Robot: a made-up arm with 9 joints. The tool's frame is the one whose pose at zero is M.
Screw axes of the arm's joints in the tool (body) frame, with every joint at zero. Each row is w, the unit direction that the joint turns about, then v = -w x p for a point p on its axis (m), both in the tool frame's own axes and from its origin. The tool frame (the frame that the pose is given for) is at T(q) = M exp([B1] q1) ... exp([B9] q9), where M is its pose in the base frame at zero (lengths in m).
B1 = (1, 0, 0, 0, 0.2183, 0.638)
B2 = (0, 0, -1, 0.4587, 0.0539, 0)
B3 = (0, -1, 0, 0.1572, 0, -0.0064)
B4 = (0, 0, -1, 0.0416, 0.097, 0)
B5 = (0, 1, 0, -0.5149, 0, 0.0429)
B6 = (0, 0, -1, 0.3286, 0.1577, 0)
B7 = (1, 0, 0, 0, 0.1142, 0.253)
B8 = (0, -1, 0, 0.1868, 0, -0.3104)
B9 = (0, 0, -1, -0.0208, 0.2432, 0)
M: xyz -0.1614 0.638 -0.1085 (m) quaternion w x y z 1 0 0 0
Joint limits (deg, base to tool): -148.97..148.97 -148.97..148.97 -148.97..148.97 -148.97..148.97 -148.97..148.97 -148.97..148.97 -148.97..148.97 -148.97..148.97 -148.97..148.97
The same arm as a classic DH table. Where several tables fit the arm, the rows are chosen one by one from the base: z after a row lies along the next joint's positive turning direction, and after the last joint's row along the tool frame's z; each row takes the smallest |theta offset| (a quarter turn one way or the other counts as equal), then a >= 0, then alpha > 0; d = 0 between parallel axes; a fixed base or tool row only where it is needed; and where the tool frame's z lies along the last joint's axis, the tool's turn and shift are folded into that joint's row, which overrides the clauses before.
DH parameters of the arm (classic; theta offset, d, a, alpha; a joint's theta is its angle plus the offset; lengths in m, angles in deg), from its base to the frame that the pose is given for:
base (fixed): 90 0.1098 0 90
joint 1: 0 -0.1075 0.1793 90
joint 2: -90 0.0611 0.0475 90
joint 3: 0 -0.4171 -0.0906 -90
joint 4: 0 -0.3577 0.0541 -90
joint 5: 0 -0.287 -0.1148 90
joint 6: 90 0.4007 0.0756 -90
joint 7: 90 0.1527 0.0726 -90
joint 8: 90 -0.2738 0.0672 -90
joint 9: -4.89 0 0.2441 180
tool (fixed): 175.11 -0.1868 0 0
Joint limits (deg, base to tool): -148.97..148.97 -148.97..148.97 -148.97..148.97 -148.97..148.97 -148.97..148.97 -148.97..148.97 -148.97..148.97 -148.97..148.97 -148.97..148.97

